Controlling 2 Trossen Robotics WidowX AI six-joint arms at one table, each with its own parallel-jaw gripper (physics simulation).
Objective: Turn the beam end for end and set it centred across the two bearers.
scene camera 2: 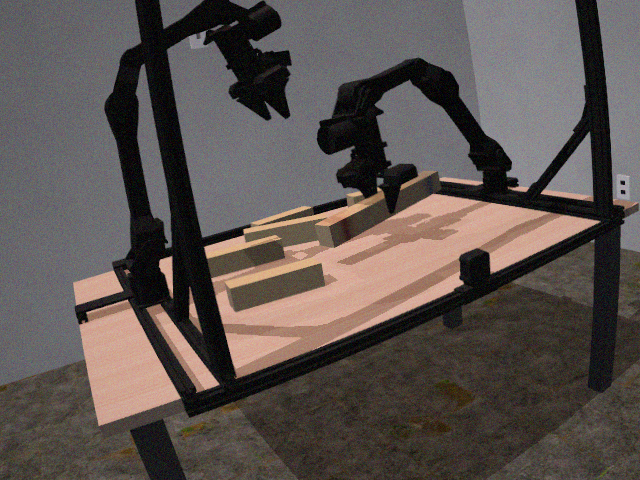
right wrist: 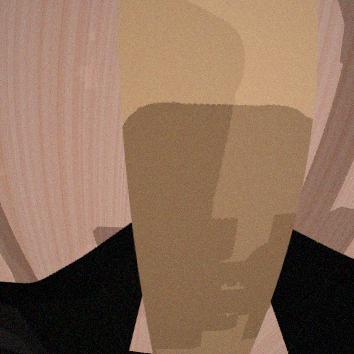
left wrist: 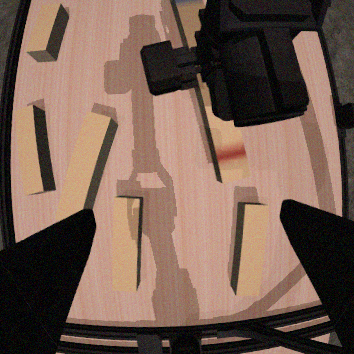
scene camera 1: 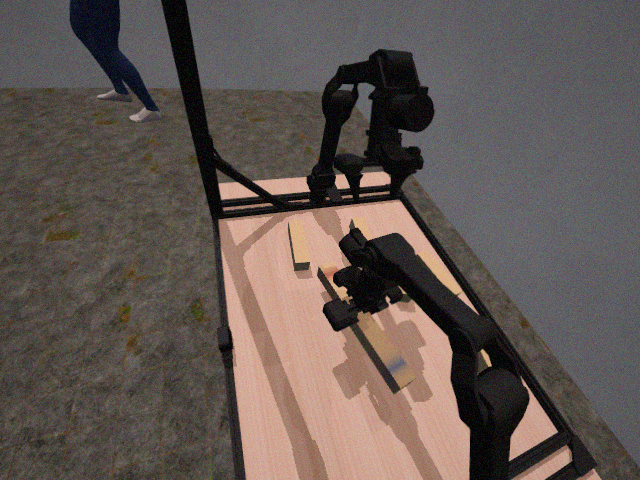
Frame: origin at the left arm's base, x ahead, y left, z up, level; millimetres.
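Seen in the pictures: left gripper, between the fingertips: [scene camera 2: 278,118] [left wrist: 188,214] [scene camera 1: 374,200]; right gripper, between the fingertips: [scene camera 2: 383,212] [right wrist: 201,222] [left wrist: 206,79] [scene camera 1: 356,319]; left arm's base, origin of its link: [scene camera 2: 151,300] [left wrist: 185,345] [scene camera 1: 316,197]; right arm's base, origin of its link: [scene camera 2: 496,192].
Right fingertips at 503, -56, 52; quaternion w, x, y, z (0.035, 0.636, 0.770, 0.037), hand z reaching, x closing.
Pixels of each thing's middle, then the offset from my right fingertips to it, as dx, dy, dz. "*": a spot on its surface instead.
- long wooden beam, middle of its body: [right wrist: 203,250] [left wrist: 206,73] [scene camera 2: 384,205] [scene camera 1: 358,318] +3, +1, +15
- black frame post, a spot on its surface: [scene camera 2: 166,143] * -484, -323, +242
The long wooden beam [scene camera 1: 380,343] [scene camera 2: 358,216] [left wrist: 228,140] [right wrist: 218,53] has a red band at one end and a blue band at the other. My right gripper [scene camera 1: 361,300] [scene camera 2: 381,195] [right wrist: 201,222] is shut on it near its middle and holds it low over the table, with the red end towards the bearers. The two bearers are short blocks lying parallel near the left arm's base: one [scene camera 1: 298,243] [scene camera 2: 275,281] [left wrist: 251,246] and the other [scene camera 1: 360,225] [scene camera 2: 244,254] [left wrist: 123,246], which the right arm partly hides in scene camera 1. My left gripper [scene camera 1: 375,186] [scene camera 2: 272,110] [left wrist: 188,214] is open and empty, high above the bearers.
Three spare wooden blocks [left wrist: 88,158] [left wrist: 35,144] [left wrist: 47,31] lie along the table's far side. A black frame post [scene camera 1: 191,95] [scene camera 2: 166,143] stands at the corner by the left arm. A black clamp [scene camera 2: 474,269] sits on the table's edge. A person's legs [scene camera 1: 123,71] show beyond the table.
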